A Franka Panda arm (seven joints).
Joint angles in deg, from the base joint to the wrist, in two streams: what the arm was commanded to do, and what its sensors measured. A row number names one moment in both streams.
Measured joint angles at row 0:
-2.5, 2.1, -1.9, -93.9, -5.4, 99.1, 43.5
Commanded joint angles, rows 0 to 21:
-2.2, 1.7, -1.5, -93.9, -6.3, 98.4, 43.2
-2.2, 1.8, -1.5, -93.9, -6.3, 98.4, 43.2
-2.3, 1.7, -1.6, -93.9, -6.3, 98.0, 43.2
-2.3, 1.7, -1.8, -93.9, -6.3, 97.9, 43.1
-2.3, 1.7, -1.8, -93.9, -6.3, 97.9, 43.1
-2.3, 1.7, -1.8, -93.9, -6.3, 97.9, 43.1
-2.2, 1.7, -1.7, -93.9, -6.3, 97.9, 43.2
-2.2, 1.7, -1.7, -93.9, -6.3, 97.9, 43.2
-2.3, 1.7, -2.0, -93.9, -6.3, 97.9, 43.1
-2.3, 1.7, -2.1, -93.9, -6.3, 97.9, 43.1
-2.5, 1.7, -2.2, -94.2, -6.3, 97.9, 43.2
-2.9, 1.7, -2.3, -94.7, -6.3, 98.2, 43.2
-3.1, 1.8, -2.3, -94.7, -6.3, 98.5, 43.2
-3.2, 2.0, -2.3, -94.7, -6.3, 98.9, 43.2
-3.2, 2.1, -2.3, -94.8, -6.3, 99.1, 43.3
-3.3, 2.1, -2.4, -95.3, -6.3, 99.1, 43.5
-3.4, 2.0, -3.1, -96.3, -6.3, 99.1, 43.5
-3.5, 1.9, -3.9, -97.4, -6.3, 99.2, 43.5
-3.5, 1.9, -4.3, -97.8, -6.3, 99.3, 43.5
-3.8, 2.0, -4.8, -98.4, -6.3, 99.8, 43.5
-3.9, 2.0, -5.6, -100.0, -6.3, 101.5, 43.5
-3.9, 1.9, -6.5, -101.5, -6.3, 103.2, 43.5
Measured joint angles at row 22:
-3.5, 2.5, -4.9, -97.6, -5.4, 99.5, 43.5
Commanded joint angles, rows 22 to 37:
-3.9, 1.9, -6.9, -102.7, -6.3, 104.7, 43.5
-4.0, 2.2, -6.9, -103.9, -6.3, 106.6, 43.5
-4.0, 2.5, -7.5, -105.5, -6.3, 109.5, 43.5
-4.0, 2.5, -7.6, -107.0, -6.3, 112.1, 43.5
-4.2, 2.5, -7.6, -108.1, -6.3, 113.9, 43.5
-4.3, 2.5, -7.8, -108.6, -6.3, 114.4, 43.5
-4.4, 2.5, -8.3, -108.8, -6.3, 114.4, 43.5
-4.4, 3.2, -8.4, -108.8, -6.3, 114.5, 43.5
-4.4, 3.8, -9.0, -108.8, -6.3, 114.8, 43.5
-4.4, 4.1, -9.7, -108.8, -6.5, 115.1, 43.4
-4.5, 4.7, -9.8, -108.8, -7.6, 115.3, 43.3
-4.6, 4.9, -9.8, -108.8, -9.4, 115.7, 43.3
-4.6, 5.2, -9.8, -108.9, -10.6, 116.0, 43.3
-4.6, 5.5, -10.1, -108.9, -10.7, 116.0, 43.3
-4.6, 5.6, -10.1, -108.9, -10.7, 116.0, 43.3
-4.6, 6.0, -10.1, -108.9, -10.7, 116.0, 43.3
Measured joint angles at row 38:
-4.4, 5.4, -10.2, -108.6, -9.4, 114.7, 43.5
